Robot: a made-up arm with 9 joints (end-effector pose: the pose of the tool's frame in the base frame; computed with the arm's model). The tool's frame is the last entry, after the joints. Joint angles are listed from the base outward.
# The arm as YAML. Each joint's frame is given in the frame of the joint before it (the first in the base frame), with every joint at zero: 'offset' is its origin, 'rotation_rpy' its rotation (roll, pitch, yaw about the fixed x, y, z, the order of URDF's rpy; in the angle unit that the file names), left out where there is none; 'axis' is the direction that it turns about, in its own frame. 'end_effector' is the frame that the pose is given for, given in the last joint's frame.
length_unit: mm
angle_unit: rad
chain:
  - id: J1
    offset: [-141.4, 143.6, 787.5]
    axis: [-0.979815, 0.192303, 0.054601]
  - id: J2
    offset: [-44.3, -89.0, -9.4]
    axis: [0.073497, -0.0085, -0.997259]
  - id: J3
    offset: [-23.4, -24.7, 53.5]
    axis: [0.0, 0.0, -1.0]
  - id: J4
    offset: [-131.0, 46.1, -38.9]
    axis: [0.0, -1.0, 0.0]
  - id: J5
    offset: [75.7, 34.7, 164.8]
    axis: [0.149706, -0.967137, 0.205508]
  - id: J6
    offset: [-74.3, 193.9, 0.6]
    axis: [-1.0, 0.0, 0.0]
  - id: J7
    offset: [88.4, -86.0, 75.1]
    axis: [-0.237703, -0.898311, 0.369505]
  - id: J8
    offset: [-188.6, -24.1, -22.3]
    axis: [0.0, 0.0, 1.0]
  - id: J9
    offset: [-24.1, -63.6, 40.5]
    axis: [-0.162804, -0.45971, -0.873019]
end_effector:
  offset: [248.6, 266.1, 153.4]
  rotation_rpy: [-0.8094, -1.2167, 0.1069]
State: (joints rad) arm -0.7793 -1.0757 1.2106 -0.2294 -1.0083 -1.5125 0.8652 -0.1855 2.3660
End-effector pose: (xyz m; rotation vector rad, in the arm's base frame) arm -0.6543 -0.0530 1.0484 2.1604 -1.5218 1.3358
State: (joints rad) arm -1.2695 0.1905 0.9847 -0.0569 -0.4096 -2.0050 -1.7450 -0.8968 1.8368
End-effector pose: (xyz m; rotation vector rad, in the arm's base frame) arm -0.0426 0.5485 0.7053 0.3465 0.8902 0.0641
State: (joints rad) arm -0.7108 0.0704 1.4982 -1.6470 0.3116 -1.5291 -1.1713 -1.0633 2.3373
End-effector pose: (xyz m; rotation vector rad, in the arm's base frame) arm -0.4290 0.4311 0.5820 -0.3541 1.1666 0.8623
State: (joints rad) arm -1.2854 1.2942 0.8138 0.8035 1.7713 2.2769 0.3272 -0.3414 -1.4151
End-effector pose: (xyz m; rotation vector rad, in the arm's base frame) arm 0.0308 -0.1349 0.5157 -2.2155 1.5519 -0.2972
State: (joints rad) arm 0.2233 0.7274 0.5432 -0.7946 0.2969 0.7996 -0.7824 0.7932 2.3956
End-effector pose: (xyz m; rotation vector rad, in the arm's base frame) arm 0.2480 -0.1517 1.3106 2.7528 -0.1301 0.7885
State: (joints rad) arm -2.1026 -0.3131 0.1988 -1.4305 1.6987 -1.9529 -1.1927 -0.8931 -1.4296
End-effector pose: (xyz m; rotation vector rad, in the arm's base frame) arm 0.0783 0.0755 0.8236 -1.8748 0.2618 -1.3241
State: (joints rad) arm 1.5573 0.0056 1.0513 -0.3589 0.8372 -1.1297 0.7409 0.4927 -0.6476
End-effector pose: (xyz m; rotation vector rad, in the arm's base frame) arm -0.2127 0.2590 0.4494 -0.8017 -2.0668 1.5231
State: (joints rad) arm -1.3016 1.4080 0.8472 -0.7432 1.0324 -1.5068 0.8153 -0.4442 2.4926
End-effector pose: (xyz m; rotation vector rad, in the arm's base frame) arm 0.0759 0.4155 0.8898 0.1409 -1.7613 -0.2173
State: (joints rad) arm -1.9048 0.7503 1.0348 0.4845 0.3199 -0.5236 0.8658 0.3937 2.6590
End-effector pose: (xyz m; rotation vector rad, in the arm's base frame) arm -0.3345 0.0783 1.1317 1.3583 -0.8593 0.9910
